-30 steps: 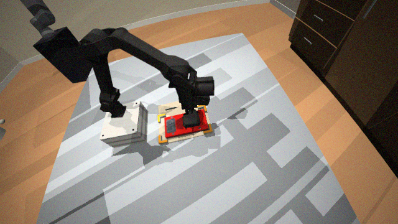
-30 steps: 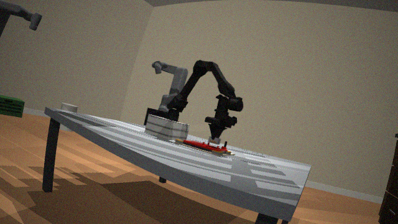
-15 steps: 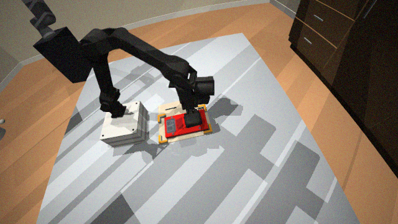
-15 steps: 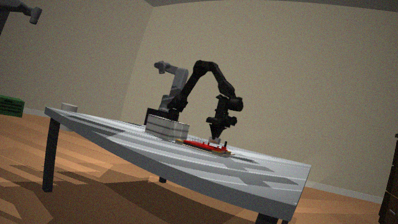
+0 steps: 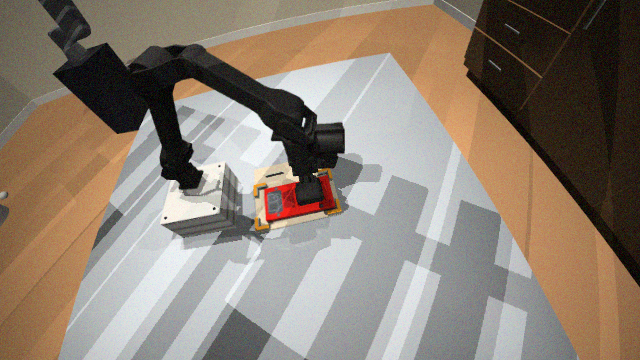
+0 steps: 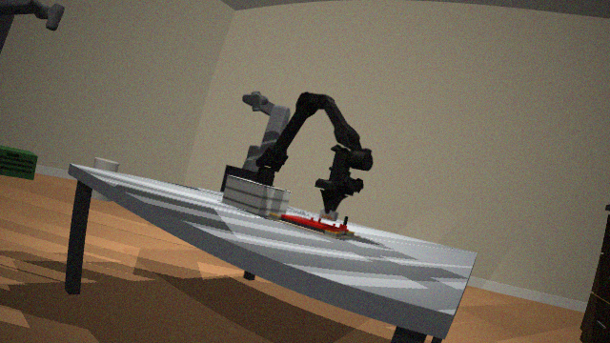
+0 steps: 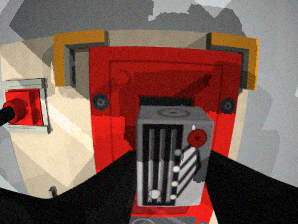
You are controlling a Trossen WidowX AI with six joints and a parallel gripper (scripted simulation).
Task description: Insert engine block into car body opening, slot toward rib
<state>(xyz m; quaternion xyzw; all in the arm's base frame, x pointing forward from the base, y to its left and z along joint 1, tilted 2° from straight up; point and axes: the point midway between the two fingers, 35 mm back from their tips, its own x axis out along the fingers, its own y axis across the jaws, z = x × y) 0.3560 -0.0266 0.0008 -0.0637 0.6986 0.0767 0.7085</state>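
Right now my gripper tip is 10 mm above the grey engine block.
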